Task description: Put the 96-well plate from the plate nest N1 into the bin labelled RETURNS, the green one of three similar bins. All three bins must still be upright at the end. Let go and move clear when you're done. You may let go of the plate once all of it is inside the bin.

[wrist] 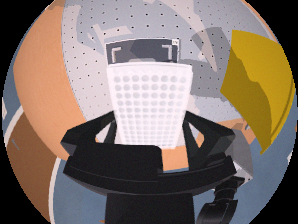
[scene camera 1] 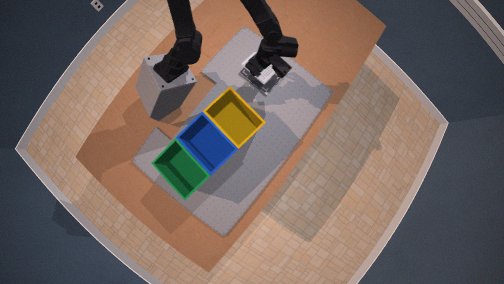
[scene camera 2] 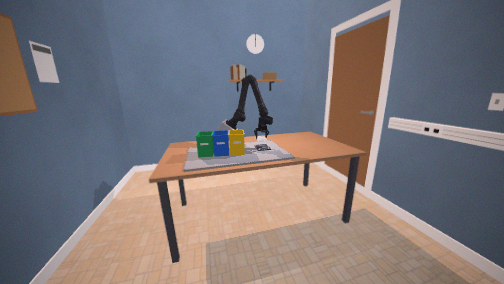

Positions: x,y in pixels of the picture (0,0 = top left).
Scene:
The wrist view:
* my gripper: 149,113
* white 96-well plate: 160,126

